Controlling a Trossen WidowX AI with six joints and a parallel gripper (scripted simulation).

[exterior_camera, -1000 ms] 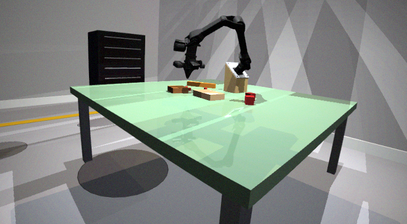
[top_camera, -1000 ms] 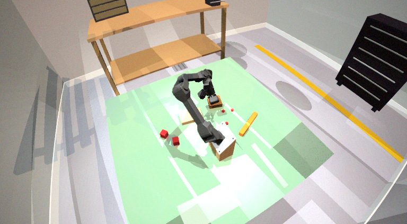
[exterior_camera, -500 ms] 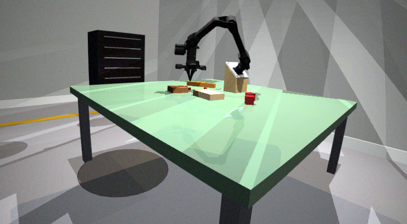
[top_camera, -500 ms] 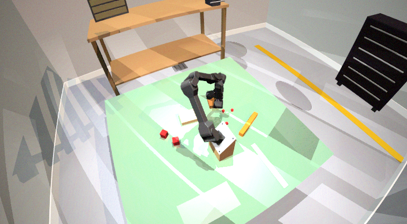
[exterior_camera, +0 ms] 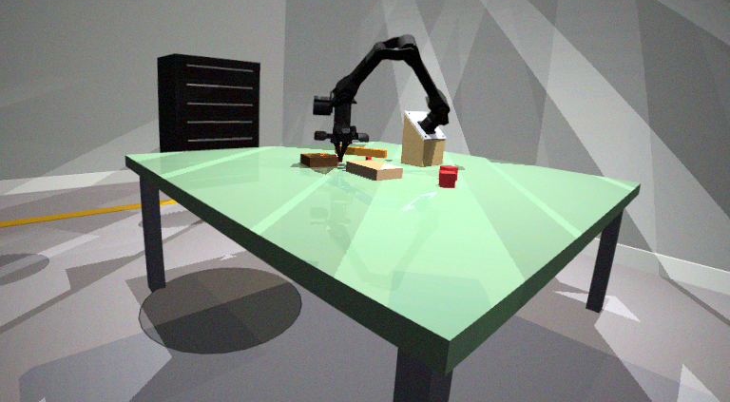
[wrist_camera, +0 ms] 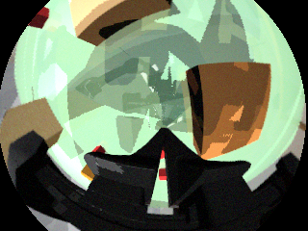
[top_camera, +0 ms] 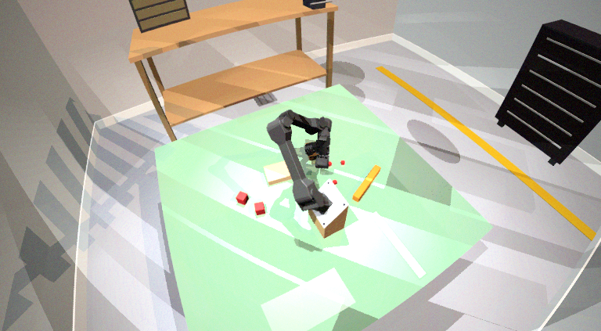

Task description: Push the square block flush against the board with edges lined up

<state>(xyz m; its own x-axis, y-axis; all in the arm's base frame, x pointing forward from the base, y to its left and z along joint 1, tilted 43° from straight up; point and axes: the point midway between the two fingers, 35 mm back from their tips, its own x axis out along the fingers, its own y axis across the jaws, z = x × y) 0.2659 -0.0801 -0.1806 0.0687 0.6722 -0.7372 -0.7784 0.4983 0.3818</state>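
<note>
Now: gripper tip 80 mm short of the orange square block, 20 mm to the left of it and 10 mm below it. The rest, counted from my gripper tip: long bar (220 mm behind, 100 mm to the right, 10 mm above); tan board (60 mm ahead, 200 mm to the left, 10 mm above).
</note>
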